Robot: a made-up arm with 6 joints.
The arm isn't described. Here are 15 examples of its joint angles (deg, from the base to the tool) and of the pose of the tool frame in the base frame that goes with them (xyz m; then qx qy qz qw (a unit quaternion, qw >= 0)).
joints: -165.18 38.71 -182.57 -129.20 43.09 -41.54
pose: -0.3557 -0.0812 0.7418 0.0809 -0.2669 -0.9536 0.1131
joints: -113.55 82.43 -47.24 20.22 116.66 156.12
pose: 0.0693 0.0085 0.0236 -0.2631 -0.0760 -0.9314 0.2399
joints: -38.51 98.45 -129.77 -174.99 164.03 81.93
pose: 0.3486 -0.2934 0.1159 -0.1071 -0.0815 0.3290 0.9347
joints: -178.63 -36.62 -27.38 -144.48 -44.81 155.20
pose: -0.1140 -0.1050 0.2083 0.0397 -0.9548 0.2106 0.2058
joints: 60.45 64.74 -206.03 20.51 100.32 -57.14
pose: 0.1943 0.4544 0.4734 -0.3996 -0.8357 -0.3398 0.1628
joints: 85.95 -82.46 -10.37 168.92 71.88 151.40
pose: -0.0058 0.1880 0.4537 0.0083 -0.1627 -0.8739 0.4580
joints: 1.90 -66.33 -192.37 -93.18 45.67 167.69
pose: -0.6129 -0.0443 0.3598 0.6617 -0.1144 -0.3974 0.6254
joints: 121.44 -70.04 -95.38 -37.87 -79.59 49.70
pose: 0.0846 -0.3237 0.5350 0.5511 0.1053 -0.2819 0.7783
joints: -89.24 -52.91 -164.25 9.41 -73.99 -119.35
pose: -0.0327 0.4359 0.3893 -0.7871 -0.2386 -0.0637 0.5652
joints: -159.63 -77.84 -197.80 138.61 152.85 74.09
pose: 0.3769 0.0265 0.0996 0.6134 -0.5003 -0.1297 0.5971
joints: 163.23 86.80 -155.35 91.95 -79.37 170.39
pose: -0.3345 0.2654 0.1685 -0.1470 0.7264 0.6348 0.2184
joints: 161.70 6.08 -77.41 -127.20 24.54 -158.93
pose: -0.4643 0.1191 0.3141 -0.5864 -0.4276 0.1926 0.6605
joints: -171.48 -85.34 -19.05 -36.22 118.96 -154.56
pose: -0.0988 0.0899 0.2577 -0.9156 0.2523 -0.0309 0.3115
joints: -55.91 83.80 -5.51 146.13 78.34 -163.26
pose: -0.0218 0.1467 -0.0352 -0.8057 0.5191 -0.0960 0.2686
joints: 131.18 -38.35 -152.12 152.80 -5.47 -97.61
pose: 0.1220 -0.0549 0.7904 0.0251 0.0472 0.0575 0.9969
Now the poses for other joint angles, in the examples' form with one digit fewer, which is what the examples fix.
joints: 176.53 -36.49 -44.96 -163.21 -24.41 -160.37
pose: -0.227 -0.032 0.265 -0.260 -0.834 0.182 0.451
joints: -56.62 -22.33 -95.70 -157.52 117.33 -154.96
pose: 0.003 -0.126 0.753 -0.472 0.150 0.836 0.235
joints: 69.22 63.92 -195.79 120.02 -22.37 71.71
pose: 0.294 0.400 0.484 -0.101 0.502 0.504 0.696
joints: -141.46 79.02 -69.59 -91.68 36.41 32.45
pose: -0.157 -0.131 -0.224 -0.731 0.604 0.294 0.124
